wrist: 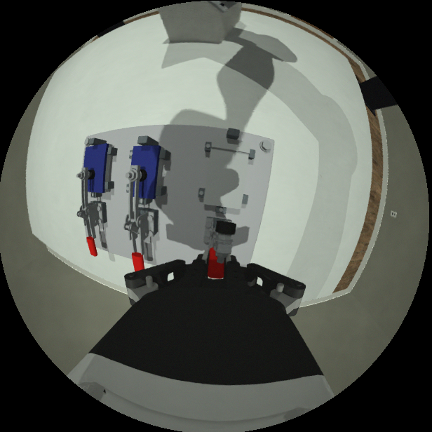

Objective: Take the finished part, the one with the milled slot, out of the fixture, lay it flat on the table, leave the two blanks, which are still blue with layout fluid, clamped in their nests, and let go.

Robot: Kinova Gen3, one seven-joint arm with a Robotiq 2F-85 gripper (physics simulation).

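My gripper [216, 257] is shut on the red handle [216, 270] of the right-hand toggle clamp, at the lower middle of the wrist view. That clamp's black tip [226, 228] stands back from the right-hand nest, below its lower stop. A pale grey surface, much like the fixture plate, shows between that nest's small stops; it appears to be the finished part [227, 192], partly in shadow, and its slot cannot be made out clearly. Two blue blanks [96, 167] [146, 171] sit in the left and middle nests, each with a clamp arm and black pad over it. The fingertips are partly hidden.
The grey fixture plate [185, 150] lies on the pale table [125, 90]. Red handles [92, 246] [137, 262] of the other two clamps stick out left of my gripper. A bolt head [265, 146] is at the plate's upper right corner. A grey block-like base [195, 25] stands at the top.
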